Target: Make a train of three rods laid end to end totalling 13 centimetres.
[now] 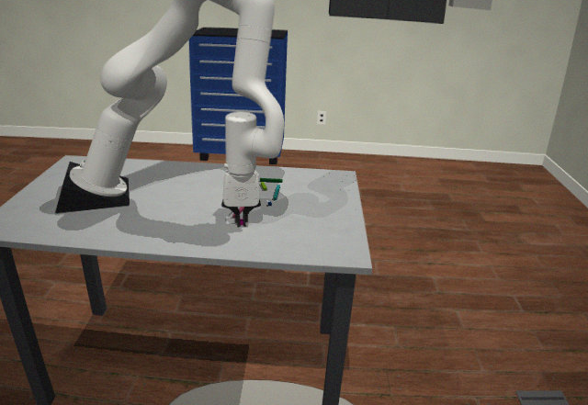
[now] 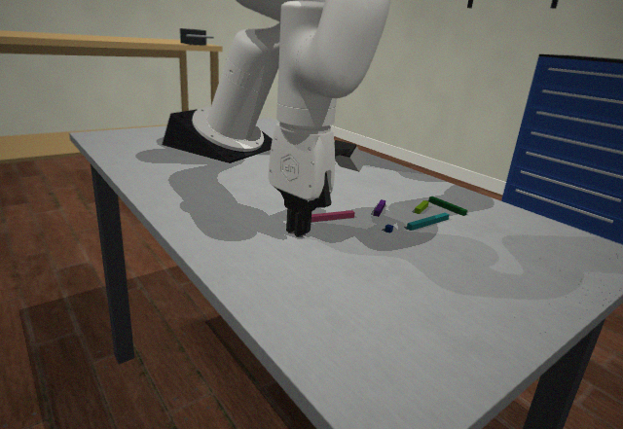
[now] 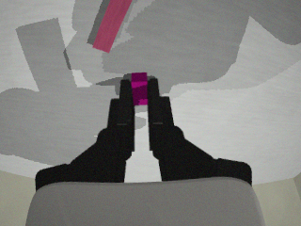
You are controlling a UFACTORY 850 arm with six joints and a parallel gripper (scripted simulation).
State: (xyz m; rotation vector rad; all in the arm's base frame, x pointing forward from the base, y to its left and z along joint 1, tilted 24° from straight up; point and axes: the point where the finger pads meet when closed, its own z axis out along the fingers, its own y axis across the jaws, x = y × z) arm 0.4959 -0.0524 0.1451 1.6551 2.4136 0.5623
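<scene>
Right now the magenta rod is 20 mm below my hand and 10 mm to the left of it. The rest, counted from my hand: purple rod: 180 mm to the left, 40 mm behind, 20 mm below; pink rod: 70 mm to the left, 30 mm behind, 20 mm below; blue rod: 150 mm to the left, 40 mm ahead, 20 mm below.
</scene>
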